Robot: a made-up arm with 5 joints.
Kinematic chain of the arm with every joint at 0, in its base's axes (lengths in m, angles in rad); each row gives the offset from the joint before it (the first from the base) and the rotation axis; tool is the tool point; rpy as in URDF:
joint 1: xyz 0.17 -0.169 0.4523 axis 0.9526 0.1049 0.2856
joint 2: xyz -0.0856 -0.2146 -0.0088 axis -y
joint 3: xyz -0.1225 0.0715 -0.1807 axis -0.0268 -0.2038 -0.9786
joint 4: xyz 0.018 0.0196 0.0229 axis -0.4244 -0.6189 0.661
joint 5: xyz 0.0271 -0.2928 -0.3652 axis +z
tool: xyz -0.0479 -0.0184 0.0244 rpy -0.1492 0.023 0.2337
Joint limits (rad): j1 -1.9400..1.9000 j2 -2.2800..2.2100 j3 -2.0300..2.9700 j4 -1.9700..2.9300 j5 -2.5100..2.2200
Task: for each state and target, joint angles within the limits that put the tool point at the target. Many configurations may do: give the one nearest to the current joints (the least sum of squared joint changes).
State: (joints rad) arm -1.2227 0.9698 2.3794 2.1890 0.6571
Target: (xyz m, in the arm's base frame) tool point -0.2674 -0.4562 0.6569
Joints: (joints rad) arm -0.6602 1.0384 1.7773 2.2262 0.5969
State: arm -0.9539 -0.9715 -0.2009 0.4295 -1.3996
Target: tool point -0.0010 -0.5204 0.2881
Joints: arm -1.0274 -1.0094 -0.4951 1.2455 -1.4938
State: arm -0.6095 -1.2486 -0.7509 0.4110 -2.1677
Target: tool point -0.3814 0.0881 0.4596
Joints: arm -1.2275 -2.1468 -1.2797 0.2731 -2.2028
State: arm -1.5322 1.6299 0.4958 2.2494 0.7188
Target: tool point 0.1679 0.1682 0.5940
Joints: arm -1.8041 1.1506 0.0409 1.7728 0.7158
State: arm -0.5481 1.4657 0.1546 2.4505 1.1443
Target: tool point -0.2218 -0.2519 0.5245
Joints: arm -0.2751 2.1431 0.5964 2.3862 1.0976
